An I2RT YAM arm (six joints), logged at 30 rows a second.
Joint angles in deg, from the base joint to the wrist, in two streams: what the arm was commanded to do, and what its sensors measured. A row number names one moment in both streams.
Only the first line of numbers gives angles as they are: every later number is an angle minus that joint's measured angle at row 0.
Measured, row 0:
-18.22 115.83 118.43 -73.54 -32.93 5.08
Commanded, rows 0 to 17:
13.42 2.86 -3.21 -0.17 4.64 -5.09
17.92 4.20 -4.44 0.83 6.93 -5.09
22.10 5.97 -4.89 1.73 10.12 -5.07
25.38 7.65 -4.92 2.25 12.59 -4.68
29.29 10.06 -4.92 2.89 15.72 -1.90
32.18 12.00 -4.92 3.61 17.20 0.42
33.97 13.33 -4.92 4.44 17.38 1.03
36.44 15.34 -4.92 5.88 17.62 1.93
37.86 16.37 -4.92 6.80 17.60 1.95
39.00 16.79 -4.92 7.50 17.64 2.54
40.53 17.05 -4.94 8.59 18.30 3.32
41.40 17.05 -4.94 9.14 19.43 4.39
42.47 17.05 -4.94 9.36 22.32 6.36
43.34 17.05 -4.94 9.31 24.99 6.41
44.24 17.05 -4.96 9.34 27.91 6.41
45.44 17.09 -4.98 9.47 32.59 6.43
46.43 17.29 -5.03 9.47 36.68 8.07
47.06 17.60 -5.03 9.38 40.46 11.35
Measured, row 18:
45.27 16.87 -4.76 9.34 29.86 6.32
